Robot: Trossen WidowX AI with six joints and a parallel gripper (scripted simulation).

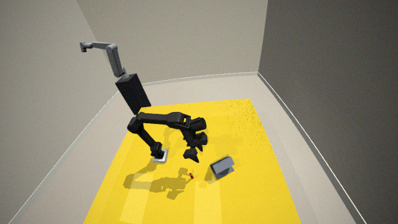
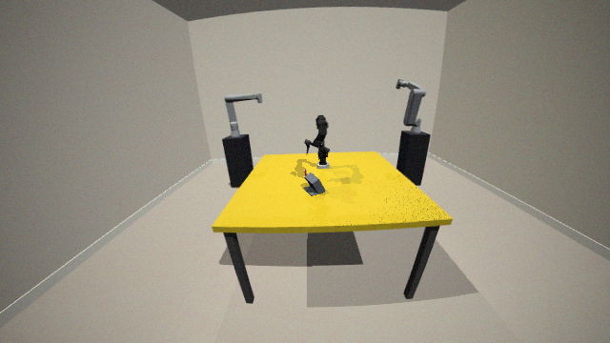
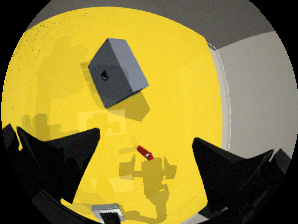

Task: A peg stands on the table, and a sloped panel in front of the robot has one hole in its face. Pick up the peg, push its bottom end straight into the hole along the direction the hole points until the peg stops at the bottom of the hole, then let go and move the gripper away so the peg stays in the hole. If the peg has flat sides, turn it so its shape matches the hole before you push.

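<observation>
The red peg is 140 mm below my gripper tip, 70 mm behind it and 60 mm to the right of it. The rest, counted from my gripper tip: grey sloped panel 150 mm below, 120 mm ahead, 20 mm to the left.
</observation>
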